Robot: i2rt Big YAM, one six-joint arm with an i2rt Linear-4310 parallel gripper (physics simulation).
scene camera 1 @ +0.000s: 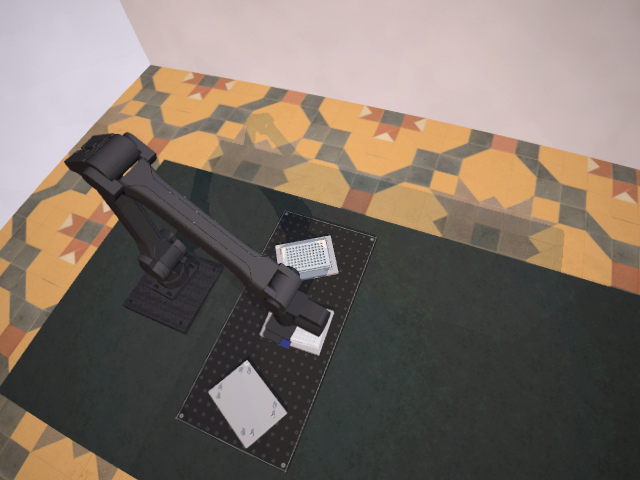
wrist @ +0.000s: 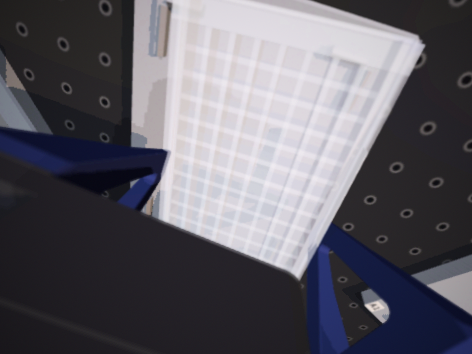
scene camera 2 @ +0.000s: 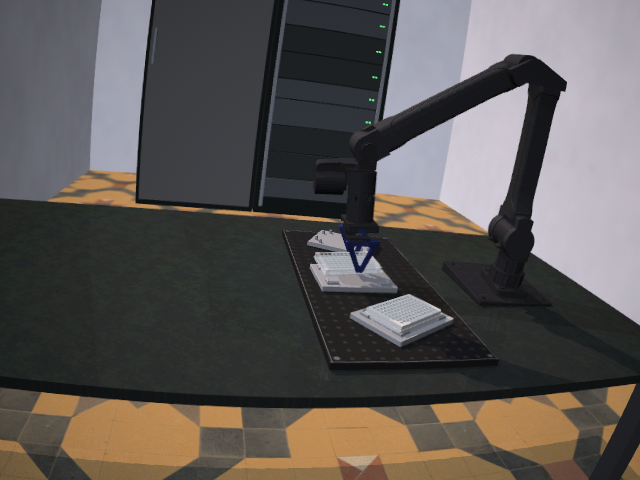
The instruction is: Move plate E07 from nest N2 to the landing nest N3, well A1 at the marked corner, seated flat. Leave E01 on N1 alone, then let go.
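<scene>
Plate E07 (scene camera 2: 338, 260) (wrist: 266, 145) is a clear white well plate. My gripper (scene camera 1: 297, 335) (scene camera 2: 360, 258) (wrist: 244, 195), with blue fingers, is shut on its two long sides. The plate hangs slightly above nest N2 (scene camera 2: 356, 284) (wrist: 146, 102) and a little askew to it; the arm hides most of it in scene camera 1. An A1 label (wrist: 375, 305) shows on a nest corner beneath. Landing nest N3 (scene camera 1: 247, 403) (scene camera 2: 323, 238) is a bare white pad at one end of the board. Plate E01 (scene camera 1: 306, 255) (scene camera 2: 403, 311) sits on nest N1 (scene camera 2: 397, 338) at the other end.
All three nests sit in a row on a black perforated board (scene camera 1: 289, 382) (scene camera 2: 361, 346) on a dark table. The arm's base (scene camera 1: 165, 299) (scene camera 2: 490, 291) stands beside the board. A grey cabinet and server rack (scene camera 2: 330, 103) stand behind the table.
</scene>
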